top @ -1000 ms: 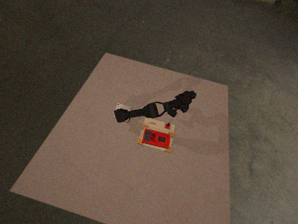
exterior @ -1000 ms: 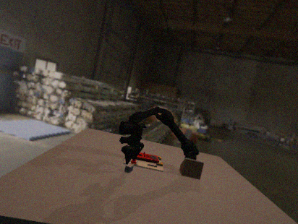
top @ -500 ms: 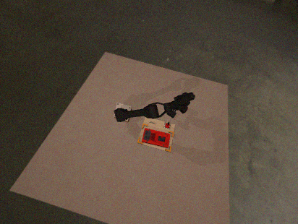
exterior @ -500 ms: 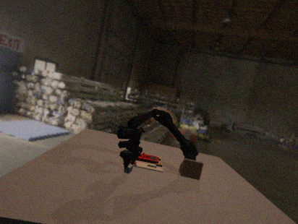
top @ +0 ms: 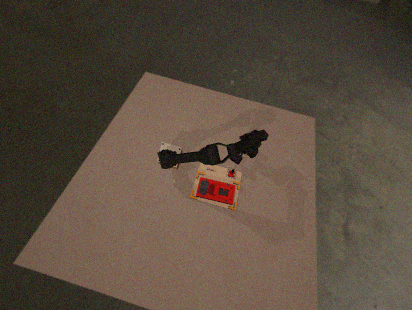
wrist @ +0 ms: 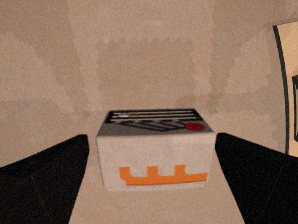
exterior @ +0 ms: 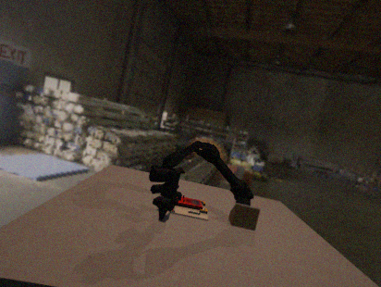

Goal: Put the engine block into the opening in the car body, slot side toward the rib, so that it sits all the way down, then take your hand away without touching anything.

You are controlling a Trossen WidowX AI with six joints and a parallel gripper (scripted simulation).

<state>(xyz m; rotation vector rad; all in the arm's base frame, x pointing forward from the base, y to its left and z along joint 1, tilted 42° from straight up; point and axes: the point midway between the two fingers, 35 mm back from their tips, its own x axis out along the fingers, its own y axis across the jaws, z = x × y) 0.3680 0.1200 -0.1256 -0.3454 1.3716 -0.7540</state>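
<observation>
My gripper tip is now 120 mm to the left of the dark post, 20 mm below it and 10 mm past it. From my gripper tip the other things lie so: engine block (right at my gripper tip).
</observation>
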